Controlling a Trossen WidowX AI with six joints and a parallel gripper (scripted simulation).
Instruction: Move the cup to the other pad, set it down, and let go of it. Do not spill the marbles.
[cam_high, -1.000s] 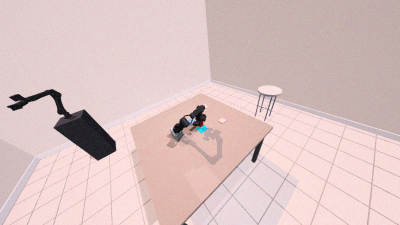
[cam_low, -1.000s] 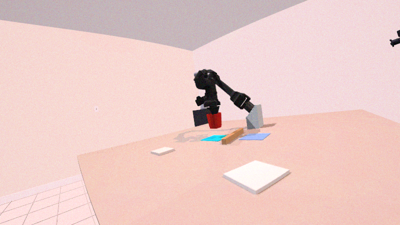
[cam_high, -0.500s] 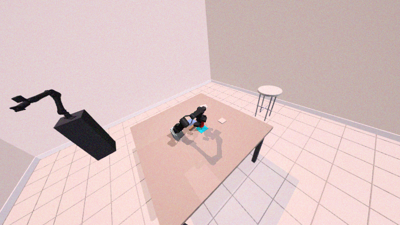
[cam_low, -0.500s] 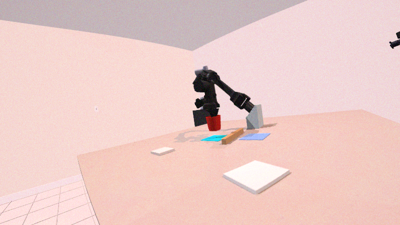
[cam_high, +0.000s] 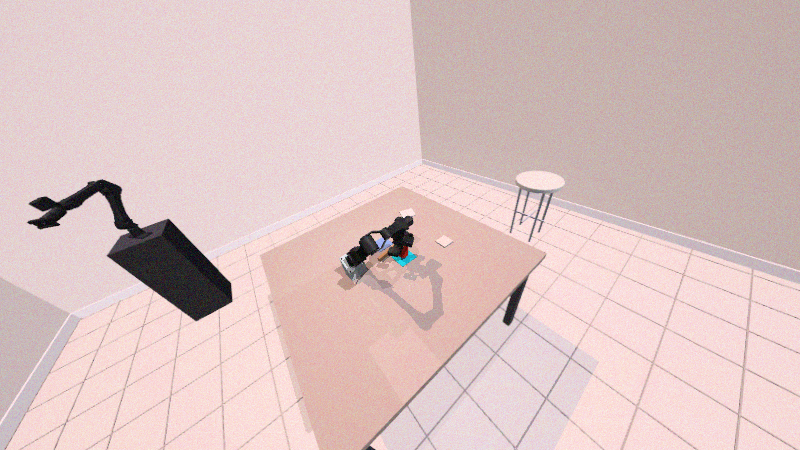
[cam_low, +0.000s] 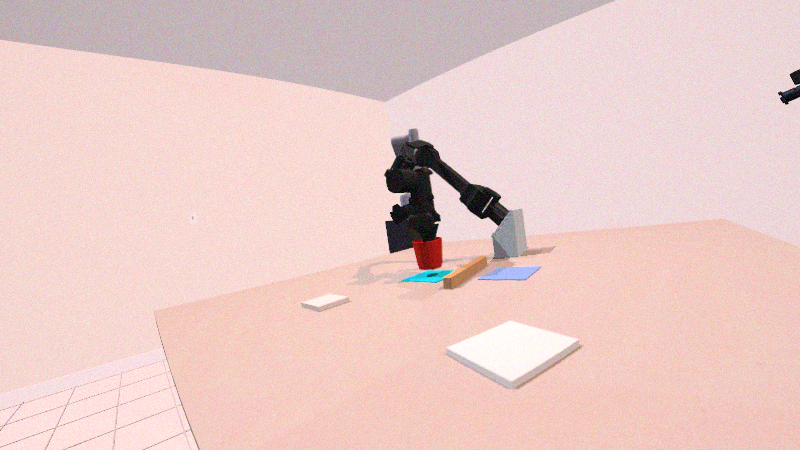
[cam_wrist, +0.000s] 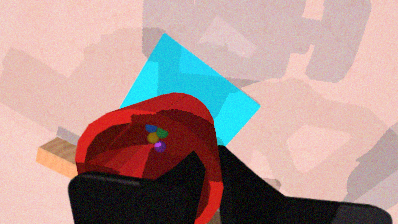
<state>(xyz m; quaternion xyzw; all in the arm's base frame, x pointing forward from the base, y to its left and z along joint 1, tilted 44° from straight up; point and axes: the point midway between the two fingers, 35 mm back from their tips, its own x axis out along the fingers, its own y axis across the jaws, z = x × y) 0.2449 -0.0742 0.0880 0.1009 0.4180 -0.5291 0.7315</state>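
Now: the red cup 3 cm ahead of my gripper tip and 1 cm to the left of it. The rest, counted from my gripper tip: wooden bar 1 cm ahead, 12 cm to the left, 6 cm below; light blue pad 1 cm behind, 21 cm to the left, 7 cm below; cyan pad 3 cm ahead, 2 cm to the left, 7 cm below.
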